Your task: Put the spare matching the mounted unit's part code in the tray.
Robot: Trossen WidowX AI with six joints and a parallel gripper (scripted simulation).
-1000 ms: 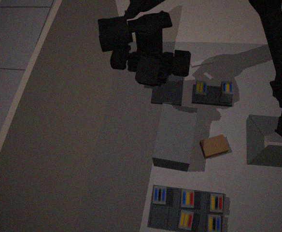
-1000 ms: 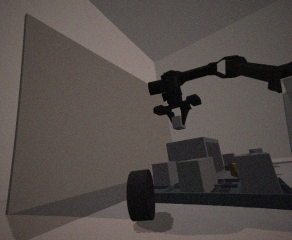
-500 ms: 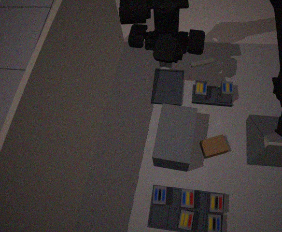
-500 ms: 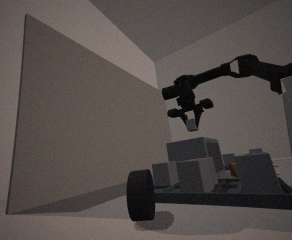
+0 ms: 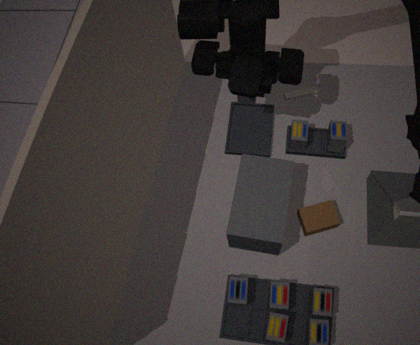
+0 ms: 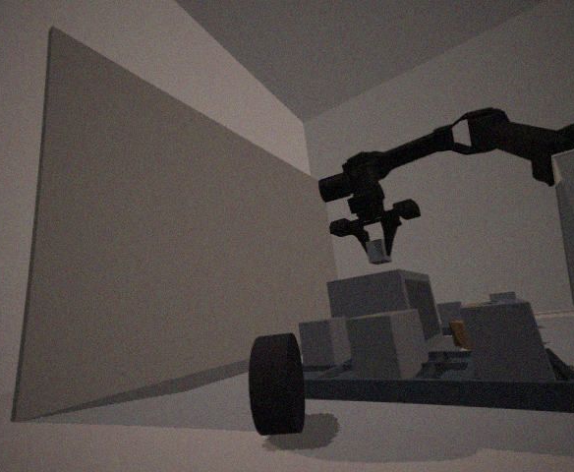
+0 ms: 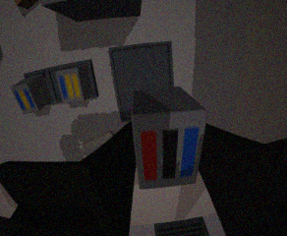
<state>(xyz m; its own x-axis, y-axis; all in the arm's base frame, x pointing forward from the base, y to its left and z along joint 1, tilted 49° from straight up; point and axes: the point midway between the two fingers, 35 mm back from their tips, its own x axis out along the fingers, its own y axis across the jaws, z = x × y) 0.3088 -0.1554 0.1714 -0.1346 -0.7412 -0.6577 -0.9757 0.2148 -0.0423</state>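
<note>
Right now my gripper tip is 150 mm above the dark grey tray. The rest, counted from my gripper tip: box (210 mm to the left, 140 mm below, 130 mm behind); then tall flat panel (220 mm ahead, 150 mm to the left, 70 mm above); then spare block (20 mm above).
</note>
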